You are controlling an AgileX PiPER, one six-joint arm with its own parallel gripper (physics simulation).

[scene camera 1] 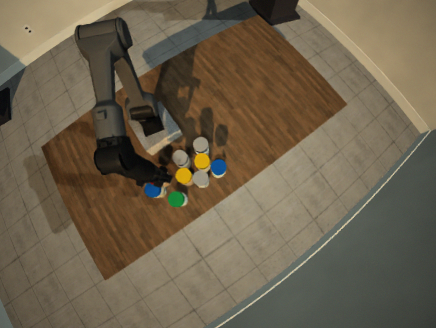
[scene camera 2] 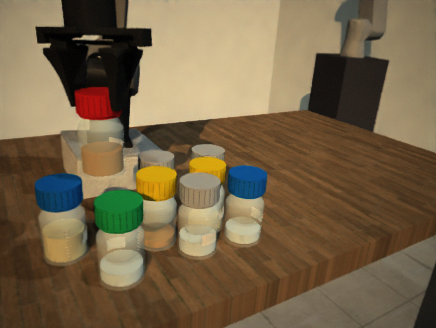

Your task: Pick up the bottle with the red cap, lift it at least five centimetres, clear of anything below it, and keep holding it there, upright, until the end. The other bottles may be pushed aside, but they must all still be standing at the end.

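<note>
The bottle with the red cap hangs upright in the air in the scene camera 2 view, its base above the table and higher than the nearby caps. In the scene camera 1 view it is almost wholly hidden under the gripper. My gripper points down and is shut on this bottle at its cap. The blue-capped bottle, green-capped bottle and front yellow-capped bottle stand nearest, below it.
Also standing are a front grey-capped bottle, a second yellow-capped bottle, a right blue-capped bottle and two rear grey-capped bottles. A pale block sits behind.
</note>
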